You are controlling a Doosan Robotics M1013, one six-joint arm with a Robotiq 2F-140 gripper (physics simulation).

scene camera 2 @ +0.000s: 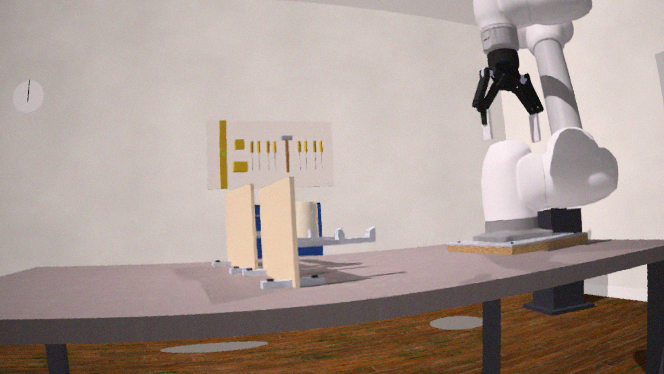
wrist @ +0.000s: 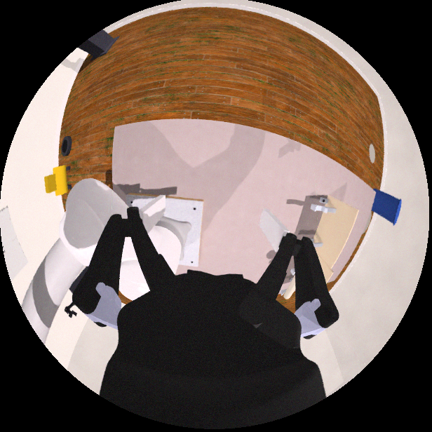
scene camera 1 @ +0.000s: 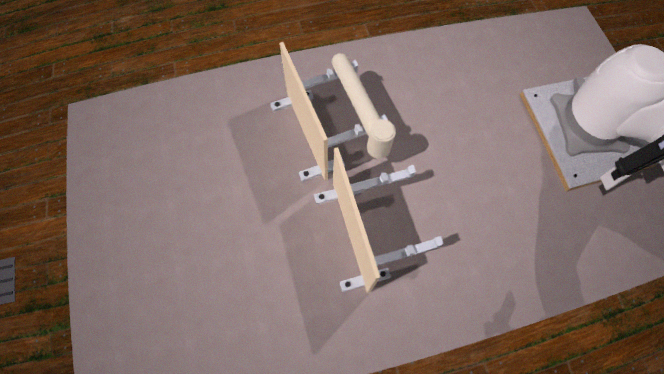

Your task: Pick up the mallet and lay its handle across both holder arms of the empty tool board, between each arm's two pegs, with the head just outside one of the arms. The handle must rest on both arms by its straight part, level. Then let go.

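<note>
The cream mallet lies across both holder arms of the farther board, with its thick head outside the arm nearer the second board. In the wrist view a small part of the mallet shows behind a finger. The empty tool board stands upright beside it. Its two holder arms, one near the mallet head and one farther off, each carry two pegs. My gripper is open and empty, high above the table near the robot base, well away from the mallet.
The robot base plate is on the table at the right in both scene views. Both boards stand on metal feet with dark bolts. The two boards are close together, end to end and slightly offset. A blue object shows behind them.
</note>
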